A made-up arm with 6 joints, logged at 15 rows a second.
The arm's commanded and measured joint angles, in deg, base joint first. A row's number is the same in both.
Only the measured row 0 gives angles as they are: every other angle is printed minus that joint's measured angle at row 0.
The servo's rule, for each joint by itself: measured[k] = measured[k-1] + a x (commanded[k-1-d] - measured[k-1]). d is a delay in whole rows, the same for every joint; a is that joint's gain. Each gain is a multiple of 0.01, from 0.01 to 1. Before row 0 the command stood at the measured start. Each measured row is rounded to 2 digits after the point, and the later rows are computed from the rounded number. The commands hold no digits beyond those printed.
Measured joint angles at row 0:
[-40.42 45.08 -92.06 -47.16 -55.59 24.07]
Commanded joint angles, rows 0 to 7:
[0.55 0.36 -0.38 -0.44 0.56 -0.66]
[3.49 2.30 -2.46 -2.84 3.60 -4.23]
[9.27 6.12 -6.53 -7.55 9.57 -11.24]
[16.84 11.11 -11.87 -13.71 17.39 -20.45]
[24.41 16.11 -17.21 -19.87 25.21 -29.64]
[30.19 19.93 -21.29 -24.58 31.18 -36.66]
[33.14 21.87 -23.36 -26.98 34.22 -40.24]
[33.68 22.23 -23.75 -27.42 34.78 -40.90]
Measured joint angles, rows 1 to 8:
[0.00 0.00 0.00 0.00 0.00 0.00]
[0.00 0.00 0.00 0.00 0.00 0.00]
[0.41 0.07 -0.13 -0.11 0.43 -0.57]
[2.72 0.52 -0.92 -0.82 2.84 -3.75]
[7.63 1.64 -2.83 -2.57 7.95 -10.27]
[14.54 3.53 -5.90 -5.47 15.12 -19.13]
[21.94 6.05 -9.75 -9.21 22.79 -28.27]
[28.13 8.83 -13.67 -13.21 29.17 -35.57]
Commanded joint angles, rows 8 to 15:
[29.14 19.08 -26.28 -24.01 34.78 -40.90]
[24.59 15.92 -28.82 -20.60 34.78 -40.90]
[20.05 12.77 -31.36 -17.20 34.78 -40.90]
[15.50 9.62 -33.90 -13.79 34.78 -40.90]
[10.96 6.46 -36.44 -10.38 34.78 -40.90]
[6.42 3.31 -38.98 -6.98 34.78 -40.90]
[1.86 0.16 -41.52 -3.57 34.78 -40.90]
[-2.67 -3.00 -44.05 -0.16 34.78 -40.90]
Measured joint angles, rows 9 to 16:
[31.89 11.44 -16.96 -16.79 33.01 -39.63]
[33.23 13.60 -19.27 -19.55 34.36 -40.73]
[30.16 14.70 -21.65 -20.71 34.68 -40.88]
[25.98 14.94 -24.09 -20.68 34.76 -40.90]
[21.53 14.51 -26.56 -19.78 34.78 -40.90]
[17.01 13.53 -29.06 -18.22 34.78 -40.90]
[12.47 12.12 -31.57 -16.18 34.78 -40.90]
[7.93 10.36 -34.09 -13.79 34.78 -40.90]

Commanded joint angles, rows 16 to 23:
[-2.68 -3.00 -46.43 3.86 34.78 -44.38]
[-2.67 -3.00 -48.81 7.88 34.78 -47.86]
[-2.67 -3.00 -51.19 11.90 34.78 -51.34]
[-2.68 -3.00 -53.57 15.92 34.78 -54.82]
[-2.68 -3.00 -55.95 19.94 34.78 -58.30]
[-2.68 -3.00 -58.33 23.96 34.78 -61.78]
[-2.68 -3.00 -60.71 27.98 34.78 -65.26]
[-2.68 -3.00 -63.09 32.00 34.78 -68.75]
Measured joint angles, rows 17 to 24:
[3.38 8.32 -36.62 -11.13 34.78 -40.90]
[-1.16 6.06 -39.15 -8.28 34.78 -40.90]
[-2.30 4.25 -41.63 -5.12 34.78 -43.93]
[-2.58 2.80 -44.07 -1.74 34.78 -47.35]
[-2.65 1.64 -46.49 1.81 34.78 -50.82]
[-2.67 0.71 -48.90 5.48 34.78 -54.30]
[-2.68 -0.03 -51.30 9.24 34.78 -57.78]
[-2.68 -0.62 -53.69 13.07 34.78 -61.26]

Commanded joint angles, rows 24 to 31:
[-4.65 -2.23 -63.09 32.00 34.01 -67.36]
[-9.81 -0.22 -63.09 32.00 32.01 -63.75]
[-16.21 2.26 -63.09 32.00 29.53 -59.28]
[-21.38 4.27 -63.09 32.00 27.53 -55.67]
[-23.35 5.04 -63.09 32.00 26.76 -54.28]
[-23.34 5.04 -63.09 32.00 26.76 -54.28]
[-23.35 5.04 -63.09 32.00 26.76 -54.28]
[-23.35 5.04 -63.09 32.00 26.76 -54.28]
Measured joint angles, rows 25 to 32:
[-2.68 -1.10 -56.08 16.95 34.78 -64.74]
[-2.68 -1.48 -58.46 20.86 34.78 -68.23]
[-4.16 -1.63 -60.03 23.76 34.19 -67.47]
[-8.40 -1.35 -61.07 25.90 32.53 -64.23]
[-14.26 -0.63 -61.76 27.49 30.25 -59.92]
[-19.60 0.35 -62.21 28.66 28.18 -56.22]
[-22.41 1.29 -62.51 29.53 27.10 -54.53]
[-23.11 2.04 -62.71 30.17 26.84 -54.31]

